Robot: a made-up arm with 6 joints.
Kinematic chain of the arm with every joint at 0, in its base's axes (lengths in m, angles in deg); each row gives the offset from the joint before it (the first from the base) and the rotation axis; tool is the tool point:
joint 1: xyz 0 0 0.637 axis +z
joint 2: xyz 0.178 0 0 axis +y
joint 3: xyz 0 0 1.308 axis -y
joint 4: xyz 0 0 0.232 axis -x
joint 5: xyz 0.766 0 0 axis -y
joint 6: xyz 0.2 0 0 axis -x
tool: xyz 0 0 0
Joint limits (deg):
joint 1: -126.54..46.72
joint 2: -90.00..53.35
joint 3: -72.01..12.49
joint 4: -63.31..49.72
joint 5: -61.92..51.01
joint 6: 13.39..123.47
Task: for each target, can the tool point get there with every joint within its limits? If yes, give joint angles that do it. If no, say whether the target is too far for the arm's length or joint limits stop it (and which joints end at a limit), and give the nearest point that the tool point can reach.
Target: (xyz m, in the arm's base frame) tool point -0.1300 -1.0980 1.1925
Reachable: yes | joints -97.68 12.43 -45.66 -15.34 -19.77 110.81
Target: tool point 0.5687 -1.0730 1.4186
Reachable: yes | joints -60.25 8.06 -38.31 -51.60 14.31 38.15
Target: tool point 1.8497 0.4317 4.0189
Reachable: no: too far | nearest point 1.0733 0.2505 2.4526 | short by 1.758 m
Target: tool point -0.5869 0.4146 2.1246
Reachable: yes | joints -27.55 -61.33 5.02 -38.03 -51.28 24.38
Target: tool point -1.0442 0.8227 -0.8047
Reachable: no: joint limits stop it (at a limit: joint 2, joint 3, joint 5) | nearest point -0.2585 0.2036 0.9555 | short by 2.025 m
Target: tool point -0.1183 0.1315 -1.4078
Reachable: no: joint limits stop it (at a limit: joint 1, joint 2, joint 3) | nearest point 0.5985 0.6581 0.4779 | short by 2.085 m
